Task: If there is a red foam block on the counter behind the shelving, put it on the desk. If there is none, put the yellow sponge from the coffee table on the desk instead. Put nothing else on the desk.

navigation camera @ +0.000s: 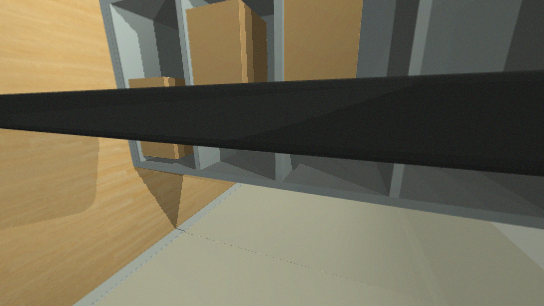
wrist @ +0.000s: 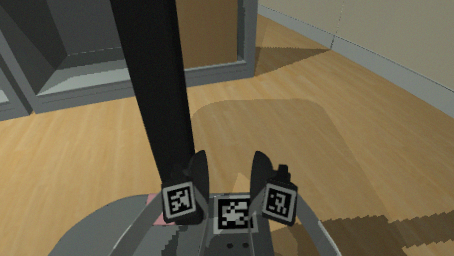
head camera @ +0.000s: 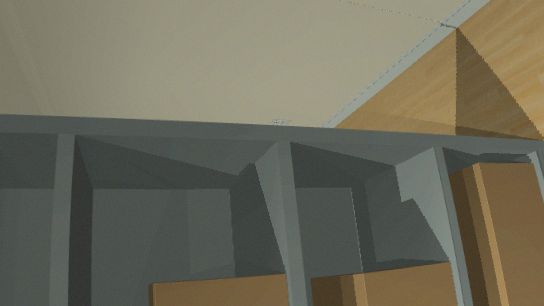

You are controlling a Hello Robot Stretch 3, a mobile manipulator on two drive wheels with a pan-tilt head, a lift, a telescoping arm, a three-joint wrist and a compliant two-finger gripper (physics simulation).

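Frame: origin at the robot's base, x left, y ahead, z down, level; centimetres.
Seen in the pictures: gripper, fingertip midpoint: (wrist: 230, 168).
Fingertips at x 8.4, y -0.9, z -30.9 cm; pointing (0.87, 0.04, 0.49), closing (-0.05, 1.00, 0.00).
A point is followed by its place in that frame.
My gripper (wrist: 230, 168) {x 8.4, y -0.9, z -30.9 cm} is open, with its two dark fingers apart and no object between them. It hangs above the robot's grey base (wrist: 110, 225) {x 11.3, y -17.6, z -16.0 cm}. Grey shelving (head camera: 288, 210) {x 83.8, y -6.3, z -98.0 cm} (navigation camera: 278, 45) {x 73.0, y -44.9, z -97.6 cm} (wrist: 220, 76) {x 84.9, y -2.3, z -2.9 cm} with square compartments shows in all three views. The red foam block, the yellow sponge, the counter, the coffee table and the desk do not show in these views.
Brown boxes (head camera: 510, 220) {x 84.2, y -12.3, z -26.4 cm} (navigation camera: 320, 40) (wrist: 210, 32) {x 86.1, y -5.7, z -21.2 cm} stand in some shelving compartments. The black mast (navigation camera: 250, 115) {x 11.6, y -6.5, z -120.0 cm} (wrist: 150, 75) {x 11.6, y -6.8, z -37.8 cm} crosses the navigation and wrist views. A beige wall (head camera: 175, 60) {x 179.5, y 52.1, z -112.6 cm} (navigation camera: 300, 235) {x 154.7, y 59.1, z -97.5 cm} (wrist: 395, 35) {x 91.9, y 76.6, z -19.4 cm} meets the wooden floor (head camera: 415, 95) {x 157.0, y 40.5, z -0.1 cm} (navigation camera: 45, 200) {x 50.4, y 26.3, z -0.1 cm} (wrist: 75, 155) {x 41.4, y -45.8, z -0.1 cm} along a pale skirting.
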